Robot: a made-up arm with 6 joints. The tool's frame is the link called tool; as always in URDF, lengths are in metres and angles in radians. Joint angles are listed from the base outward. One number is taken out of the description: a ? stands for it. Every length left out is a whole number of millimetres.
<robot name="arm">
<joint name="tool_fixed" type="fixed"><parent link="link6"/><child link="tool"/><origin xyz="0 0 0" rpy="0 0 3.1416"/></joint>
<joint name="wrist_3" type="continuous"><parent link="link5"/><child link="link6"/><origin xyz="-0.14 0 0" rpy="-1.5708 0 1.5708"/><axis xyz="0 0 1"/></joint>
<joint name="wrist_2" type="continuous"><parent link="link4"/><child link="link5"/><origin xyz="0 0 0" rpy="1.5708 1.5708 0"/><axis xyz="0 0 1"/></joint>
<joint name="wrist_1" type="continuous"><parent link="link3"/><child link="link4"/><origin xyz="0.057 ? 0" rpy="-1.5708 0 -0.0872"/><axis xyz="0 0 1"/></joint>
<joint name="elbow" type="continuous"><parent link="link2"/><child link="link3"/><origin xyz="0.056 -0.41 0"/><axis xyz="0 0 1"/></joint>
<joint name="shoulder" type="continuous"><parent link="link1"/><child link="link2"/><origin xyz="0 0 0" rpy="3.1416 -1.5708 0"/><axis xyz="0 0 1"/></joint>
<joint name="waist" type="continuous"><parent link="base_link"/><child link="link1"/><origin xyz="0 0 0.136" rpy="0 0 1.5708"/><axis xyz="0 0 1"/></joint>
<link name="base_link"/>
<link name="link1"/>
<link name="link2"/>
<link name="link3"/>
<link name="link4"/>
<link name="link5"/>
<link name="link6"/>
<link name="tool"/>
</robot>
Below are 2 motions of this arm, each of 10 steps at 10 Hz.
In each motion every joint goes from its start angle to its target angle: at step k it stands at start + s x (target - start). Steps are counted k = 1, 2, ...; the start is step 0. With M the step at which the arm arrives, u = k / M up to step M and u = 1 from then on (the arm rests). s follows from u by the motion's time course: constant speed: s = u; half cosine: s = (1 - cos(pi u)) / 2; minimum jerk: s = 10 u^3 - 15 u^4 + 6 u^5.
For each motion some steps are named. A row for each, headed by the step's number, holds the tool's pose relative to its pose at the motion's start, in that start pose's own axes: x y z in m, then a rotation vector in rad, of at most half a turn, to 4 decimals.
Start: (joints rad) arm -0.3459 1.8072 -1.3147 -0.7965 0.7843 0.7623
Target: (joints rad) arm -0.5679 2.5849 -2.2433 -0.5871 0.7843 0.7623
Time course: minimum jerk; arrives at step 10
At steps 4, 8, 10:
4: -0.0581 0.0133 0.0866 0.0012 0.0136 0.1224
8: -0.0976 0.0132 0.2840 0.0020 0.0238 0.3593
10: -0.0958 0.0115 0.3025 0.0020 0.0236 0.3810

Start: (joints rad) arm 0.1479 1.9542 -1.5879 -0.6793 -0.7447 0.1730
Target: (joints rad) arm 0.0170 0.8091 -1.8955 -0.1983 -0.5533 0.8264
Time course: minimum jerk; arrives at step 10
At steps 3, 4, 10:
3: -0.1418 -0.0627 -0.0295 0.1352 -0.1813 0.0613
4: -0.2767 -0.1038 -0.0845 0.2298 -0.3733 0.1250
10: -0.7330 -0.0241 -0.5615 0.1589 -1.3291 0.3752

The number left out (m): 0.325
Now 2 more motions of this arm.
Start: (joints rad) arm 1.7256 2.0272 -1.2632 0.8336 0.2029 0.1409
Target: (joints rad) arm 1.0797 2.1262 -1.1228 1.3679 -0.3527 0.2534
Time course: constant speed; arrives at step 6
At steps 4, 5, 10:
4: -0.1833 -0.2334 -0.0522 0.1960 -0.5857 0.7337
5: -0.2069 -0.3020 -0.0820 0.2659 -0.7428 0.9087
10: -0.2189 -0.3709 -0.1169 0.3457 -0.9018 1.0797

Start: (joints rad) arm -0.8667 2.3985 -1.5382 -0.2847 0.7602 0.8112
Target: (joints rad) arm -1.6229 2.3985 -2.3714 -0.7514 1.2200 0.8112
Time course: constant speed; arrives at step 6
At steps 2, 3, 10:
2: -0.1448 -0.1414 -0.0466 0.1104 -0.1652 0.2109
3: -0.1958 -0.2341 -0.0774 0.1940 -0.2433 0.3337
10: -0.2283 -0.5493 -0.2003 0.5370 -0.4321 0.7696

